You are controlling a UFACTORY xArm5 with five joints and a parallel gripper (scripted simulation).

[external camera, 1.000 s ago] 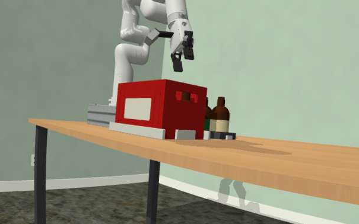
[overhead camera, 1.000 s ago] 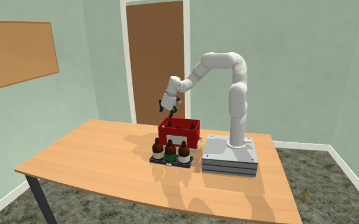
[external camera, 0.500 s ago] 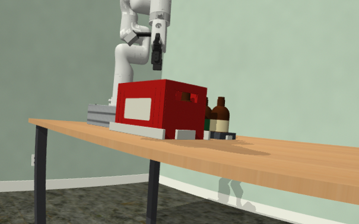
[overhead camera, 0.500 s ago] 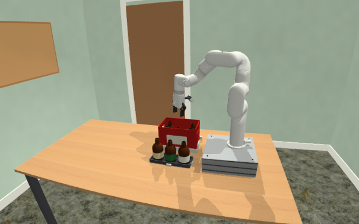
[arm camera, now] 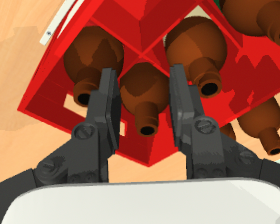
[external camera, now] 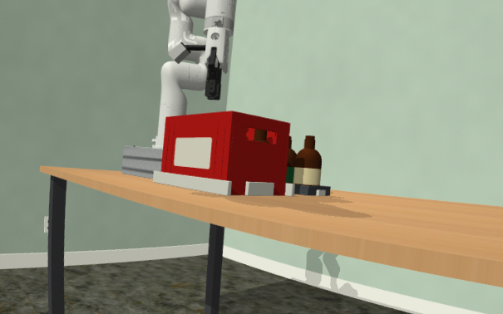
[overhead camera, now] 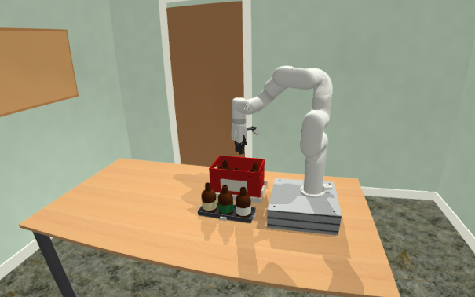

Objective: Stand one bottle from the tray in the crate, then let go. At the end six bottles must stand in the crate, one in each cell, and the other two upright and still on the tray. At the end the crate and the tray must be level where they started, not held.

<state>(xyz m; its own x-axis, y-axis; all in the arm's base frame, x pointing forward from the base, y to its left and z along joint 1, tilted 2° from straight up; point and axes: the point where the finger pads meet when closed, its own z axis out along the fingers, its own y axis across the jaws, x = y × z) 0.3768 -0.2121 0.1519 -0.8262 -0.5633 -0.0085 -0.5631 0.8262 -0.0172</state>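
Right now my hand is 27 cm to the right of the dark tray, 23 cm above it and 5 cm short of it. The rest, counted from my hand: red crate (16 cm below, 4 cm to the left, 1 cm ahead).
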